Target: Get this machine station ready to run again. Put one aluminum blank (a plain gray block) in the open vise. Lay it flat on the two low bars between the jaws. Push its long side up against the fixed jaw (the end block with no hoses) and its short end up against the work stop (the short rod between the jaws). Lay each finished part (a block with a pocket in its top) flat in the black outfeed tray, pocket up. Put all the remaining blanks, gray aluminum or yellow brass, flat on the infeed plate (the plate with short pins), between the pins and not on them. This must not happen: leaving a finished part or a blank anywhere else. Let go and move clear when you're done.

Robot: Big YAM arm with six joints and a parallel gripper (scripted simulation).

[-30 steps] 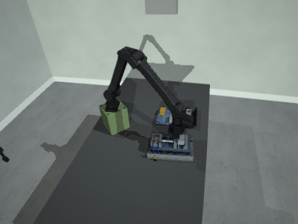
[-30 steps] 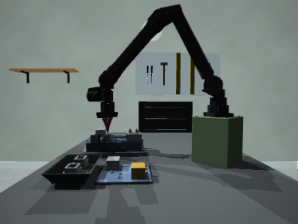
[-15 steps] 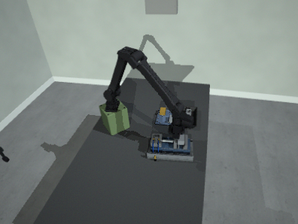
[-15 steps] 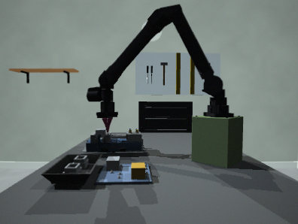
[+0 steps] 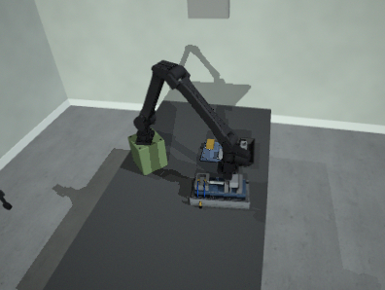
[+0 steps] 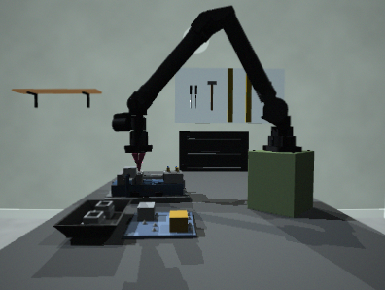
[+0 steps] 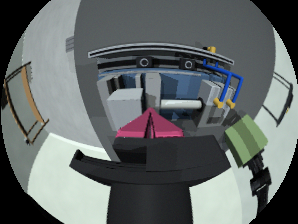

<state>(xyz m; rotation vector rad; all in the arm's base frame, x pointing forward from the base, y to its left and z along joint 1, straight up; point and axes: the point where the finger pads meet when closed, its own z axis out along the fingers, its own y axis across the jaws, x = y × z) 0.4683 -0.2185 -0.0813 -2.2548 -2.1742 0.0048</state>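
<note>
My hand is 30 mm short of the gray aluminum blank and 10 mm above it. From my hand the other things lie so: vise: 70 mm below, 30 mm behind; yellow brass blank: 390 mm to the left, 110 mm behind, 80 mm below.
</note>
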